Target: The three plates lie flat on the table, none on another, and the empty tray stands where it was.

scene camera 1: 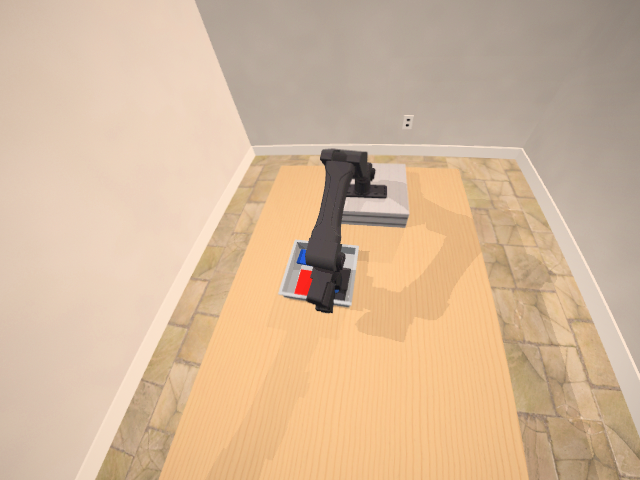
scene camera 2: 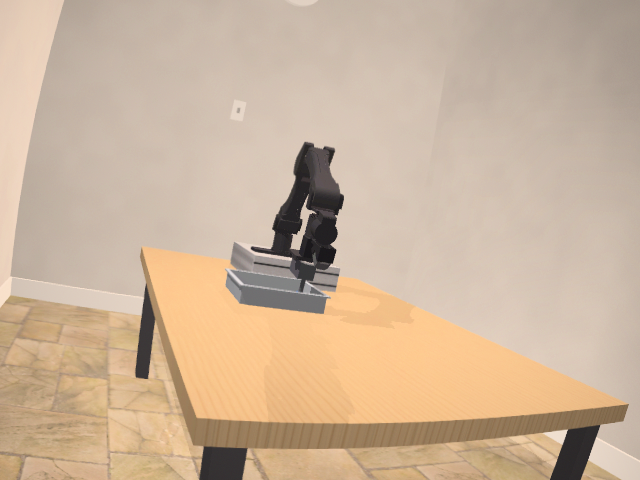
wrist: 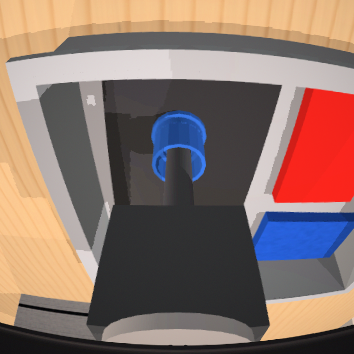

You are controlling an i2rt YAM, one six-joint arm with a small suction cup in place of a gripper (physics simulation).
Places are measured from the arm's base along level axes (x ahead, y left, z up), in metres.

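Where they show: hand, tool point: (wrist: 178,127); arm's base, link origin: (scene camera 1: 362,191) (scene camera 2: 280,254).
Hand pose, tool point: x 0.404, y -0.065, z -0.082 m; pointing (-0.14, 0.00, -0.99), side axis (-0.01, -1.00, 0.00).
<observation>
Things, the pixels of their top centre, and the offset from my tool point. Level surfaces: height alone.
- grey tray, top centre: (wrist: 271,241) (scene camera 2: 275,282) (scene camera 1: 320,269) 0.056 m right, 0.050 m back, 0.046 m up
- dark grey plate, top centre: (wrist: 183,165) 0.003 m right, 0.021 m back, 0.009 m up
- red plate, top centre: (wrist: 338,153) (scene camera 1: 306,282) 0.103 m right, 0.011 m back, 0.009 m up
- blue plate, top centre: (wrist: 303,242) (scene camera 1: 310,257) 0.111 m right, 0.114 m back, 0.009 m up
- wooden table, surface height: 0.004 m down
A grey tray (scene camera 1: 287,283) (scene camera 2: 279,300) (wrist: 140,64) stands on the table and holds three flat plates side by side. A dark grey plate (wrist: 232,140) lies in its larger bay. A red plate (scene camera 1: 304,281) (wrist: 319,147) and a blue plate (scene camera 1: 302,255) (wrist: 295,237) lie in the other bays. My blue suction cup (wrist: 178,147) is down inside the tray and sits on the dark grey plate. In the scene camera 2 view the stem (scene camera 2: 302,281) dips behind the tray wall, so the cup is hidden there.
The arm's grey base block (scene camera 1: 385,207) (scene camera 2: 243,255) stands just behind the tray. The wooden table (scene camera 1: 361,387) (scene camera 2: 361,371) stretches far toward the front. The arm hangs over the tray's right half.
</observation>
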